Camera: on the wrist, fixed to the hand. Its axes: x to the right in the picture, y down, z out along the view.
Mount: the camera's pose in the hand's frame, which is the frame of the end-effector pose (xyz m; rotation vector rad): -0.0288 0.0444 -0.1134 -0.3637 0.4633 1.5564
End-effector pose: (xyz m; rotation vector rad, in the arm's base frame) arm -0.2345 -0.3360 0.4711 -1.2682 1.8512 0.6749
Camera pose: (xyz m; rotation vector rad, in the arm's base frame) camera -0.3043 -0.3927 0.5581 -0.1438 -2.5023 -1.3269
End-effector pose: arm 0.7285 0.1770 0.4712 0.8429 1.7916 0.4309
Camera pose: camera 0.6445 0.1984 0.5615 1.8371 0.9881 1.9748
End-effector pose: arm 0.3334 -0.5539 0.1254 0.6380 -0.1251 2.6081
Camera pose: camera 0.2891 -0.5837 0.0122 0.2628 0.7323 -2.0530
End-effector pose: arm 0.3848 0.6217 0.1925 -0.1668 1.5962 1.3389
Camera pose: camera 0.3036 0.5342 0.2299 -0.6039 -1.4212 -2.2811
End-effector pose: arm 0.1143 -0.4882 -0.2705 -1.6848 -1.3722 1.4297
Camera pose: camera 0.2380 -0.5065 -0.2644 2.6073 -0.1655 -0.9330
